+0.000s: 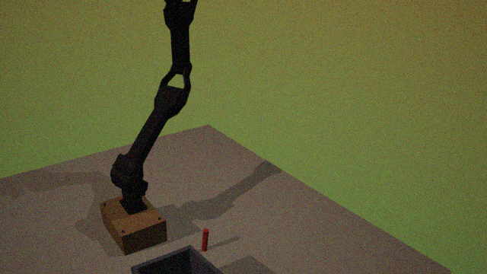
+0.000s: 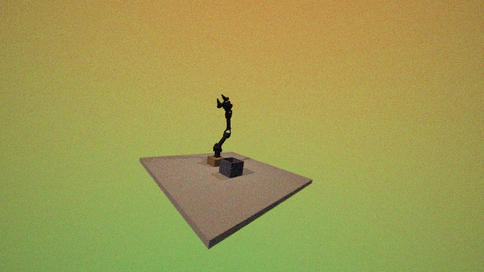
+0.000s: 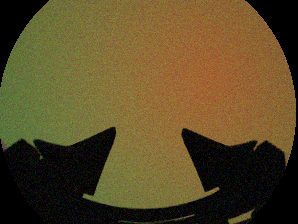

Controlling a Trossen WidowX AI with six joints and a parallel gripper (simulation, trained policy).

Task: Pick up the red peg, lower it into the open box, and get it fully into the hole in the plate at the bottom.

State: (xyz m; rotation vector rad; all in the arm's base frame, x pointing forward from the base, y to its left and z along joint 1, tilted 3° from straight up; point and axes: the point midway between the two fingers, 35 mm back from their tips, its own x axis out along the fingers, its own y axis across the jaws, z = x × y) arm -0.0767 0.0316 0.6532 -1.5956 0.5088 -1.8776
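Right now my gripper tip is 72 cm above the red peg, 24 cm short of it and 14 cm to the right of it. The rest, counted from my gripper tip: grey plate 72 cm below, 39 cm ahead, 4 cm to the right.
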